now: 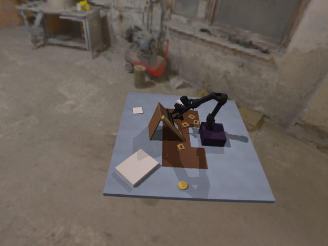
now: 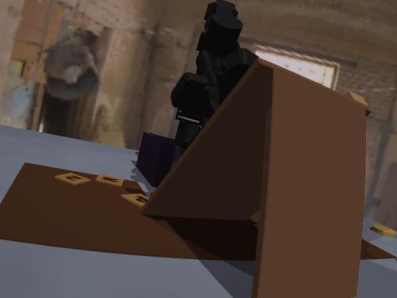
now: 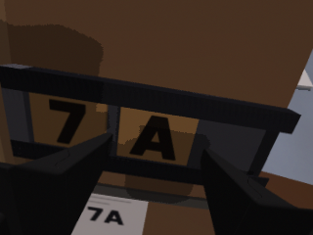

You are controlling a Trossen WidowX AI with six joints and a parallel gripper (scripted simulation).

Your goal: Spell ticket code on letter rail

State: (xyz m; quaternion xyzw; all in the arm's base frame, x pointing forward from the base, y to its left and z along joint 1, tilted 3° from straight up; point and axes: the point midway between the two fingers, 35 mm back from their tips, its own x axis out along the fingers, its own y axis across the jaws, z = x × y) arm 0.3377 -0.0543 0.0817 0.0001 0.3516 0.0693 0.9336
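My gripper tip is now 9 cm above the white ticket, 5 cm past it and 3 cm to the right of it. The rest, counted from my gripper tip: yellow disc (60 cm to the left, 16 cm below, 10 cm behind); brown mat (17 cm below, 16 cm behind, 6 cm to the left).
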